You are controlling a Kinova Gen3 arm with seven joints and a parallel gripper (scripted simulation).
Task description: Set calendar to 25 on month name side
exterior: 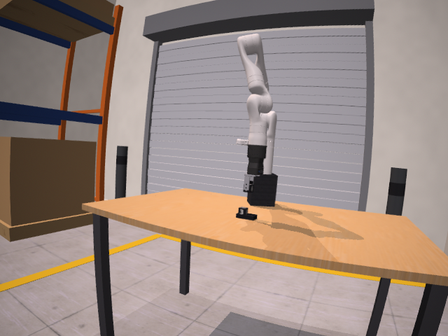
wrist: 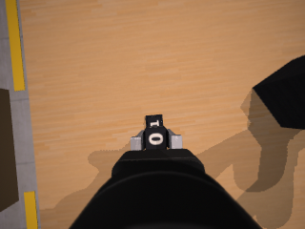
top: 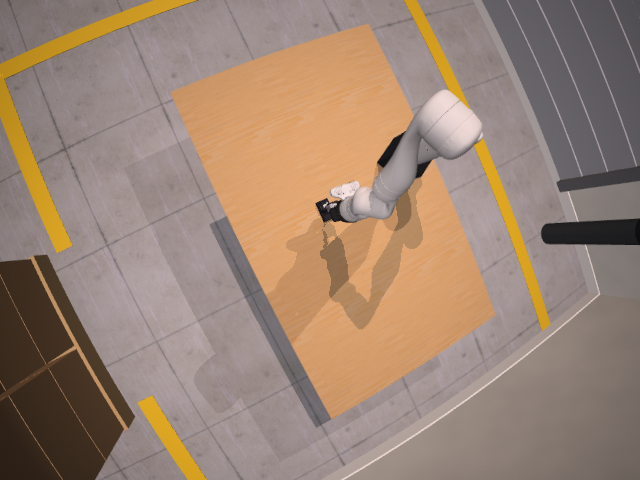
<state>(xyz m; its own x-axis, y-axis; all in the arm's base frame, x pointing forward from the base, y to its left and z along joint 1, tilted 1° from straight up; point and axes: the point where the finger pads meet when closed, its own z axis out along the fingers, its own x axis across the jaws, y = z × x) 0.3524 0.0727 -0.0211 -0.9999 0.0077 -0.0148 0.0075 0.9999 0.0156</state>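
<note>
Right now the black cube is 10 mm to the right of my hand and 110 mm below it. The rest, counted from my hand: black tray (130 mm below).
</note>
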